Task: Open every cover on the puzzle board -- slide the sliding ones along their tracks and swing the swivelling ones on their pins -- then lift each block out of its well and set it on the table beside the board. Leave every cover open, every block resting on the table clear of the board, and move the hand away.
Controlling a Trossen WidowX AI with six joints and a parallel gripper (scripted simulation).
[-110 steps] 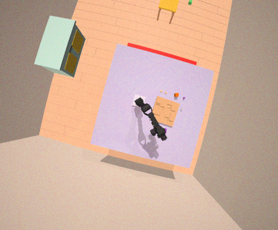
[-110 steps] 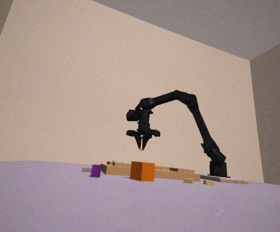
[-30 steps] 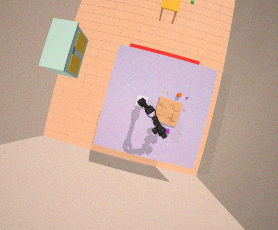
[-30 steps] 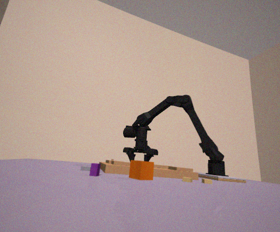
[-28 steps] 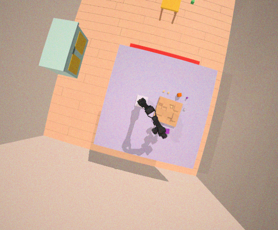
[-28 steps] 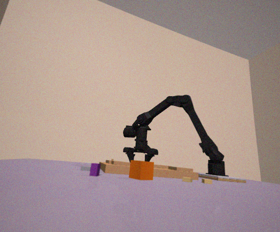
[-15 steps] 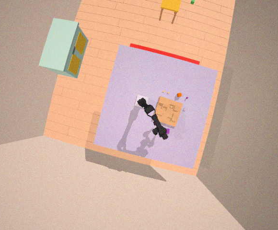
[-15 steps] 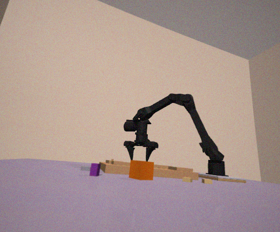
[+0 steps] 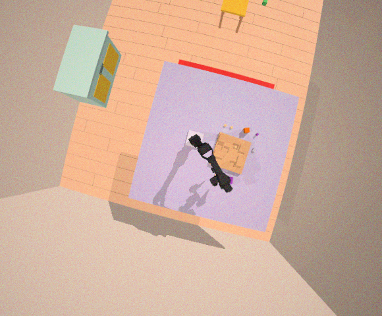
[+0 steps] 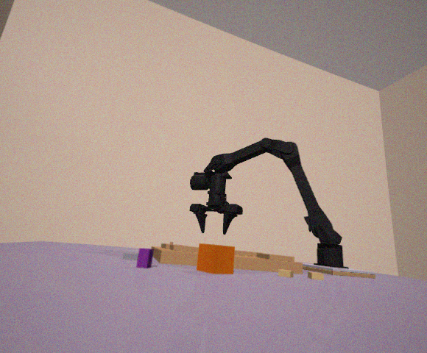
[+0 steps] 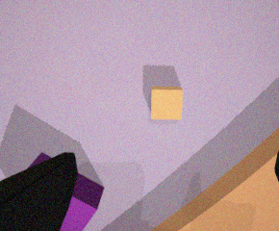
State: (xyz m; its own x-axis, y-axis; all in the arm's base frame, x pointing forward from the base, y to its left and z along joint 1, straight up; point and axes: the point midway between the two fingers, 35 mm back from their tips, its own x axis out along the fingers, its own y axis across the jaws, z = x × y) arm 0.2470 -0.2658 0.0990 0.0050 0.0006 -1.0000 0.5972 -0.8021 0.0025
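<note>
Now: the wooden puzzle board 9 cm ahead of my gripper tip, 23 cm to the left of it and 6 cm below it. Also, from my gripper tip: grey flat piece (30 cm ahead, 27 cm to the left, 7 cm below); then orange block (19 cm ahead, 43 cm to the left, 6 cm below).
</note>
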